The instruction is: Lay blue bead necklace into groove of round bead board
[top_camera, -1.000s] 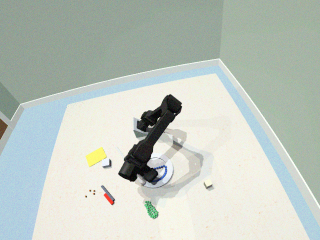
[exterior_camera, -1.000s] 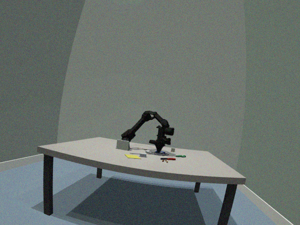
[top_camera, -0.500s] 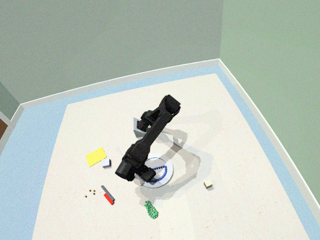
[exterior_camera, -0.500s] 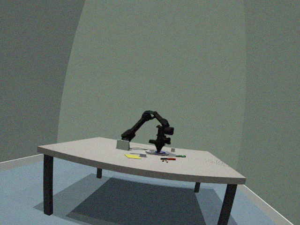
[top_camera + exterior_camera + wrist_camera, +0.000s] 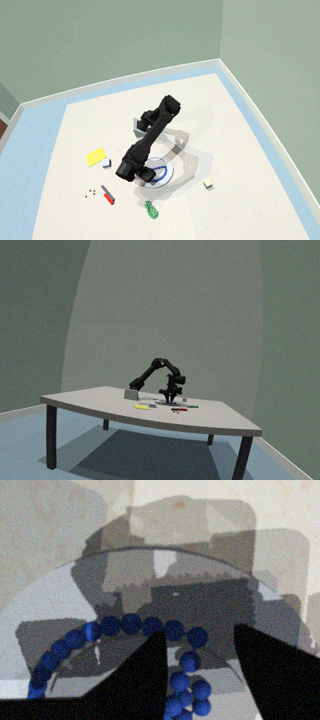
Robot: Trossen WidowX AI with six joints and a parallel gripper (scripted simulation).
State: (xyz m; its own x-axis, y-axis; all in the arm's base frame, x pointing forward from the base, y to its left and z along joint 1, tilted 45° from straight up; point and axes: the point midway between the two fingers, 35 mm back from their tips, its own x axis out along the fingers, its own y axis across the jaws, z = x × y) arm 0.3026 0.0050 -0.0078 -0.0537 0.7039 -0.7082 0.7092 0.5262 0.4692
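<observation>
My gripper tip is 20 mm past the round bead board, 60 mm to the right of it and 10 mm above it. Also, from my gripper tip: white cube 90 mm behind, 210 mm to the right; grey tool 100 mm ahead, 180 mm to the right, 10 mm below; stick 150 mm behind, 130 mm to the right, 10 mm below.
</observation>
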